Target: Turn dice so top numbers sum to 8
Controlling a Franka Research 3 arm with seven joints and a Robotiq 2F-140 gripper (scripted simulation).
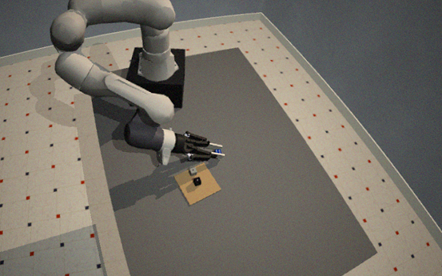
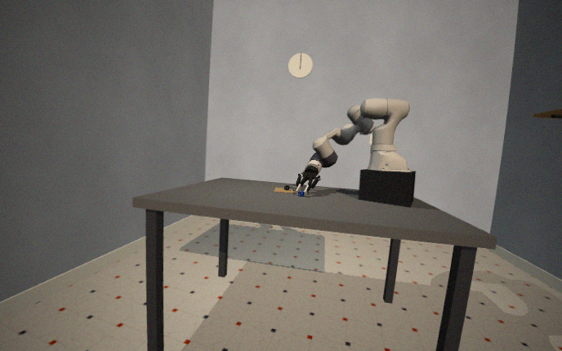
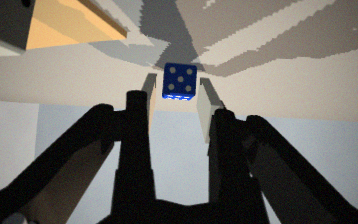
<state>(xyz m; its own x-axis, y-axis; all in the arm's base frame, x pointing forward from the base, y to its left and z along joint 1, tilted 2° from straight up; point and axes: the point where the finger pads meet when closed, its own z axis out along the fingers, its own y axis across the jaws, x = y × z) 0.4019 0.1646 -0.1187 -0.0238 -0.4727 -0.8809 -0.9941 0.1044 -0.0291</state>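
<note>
Now: hand 1 cm to the right of the blue die and 2 cm above it. The rest, counted from my hand: black die 11 cm ahead, 11 cm to the right, 1 cm below; white die 6 cm ahead, 11 cm to the right, 1 cm below; tan mat 11 cm ahead, 11 cm to the right, 3 cm below.
</note>
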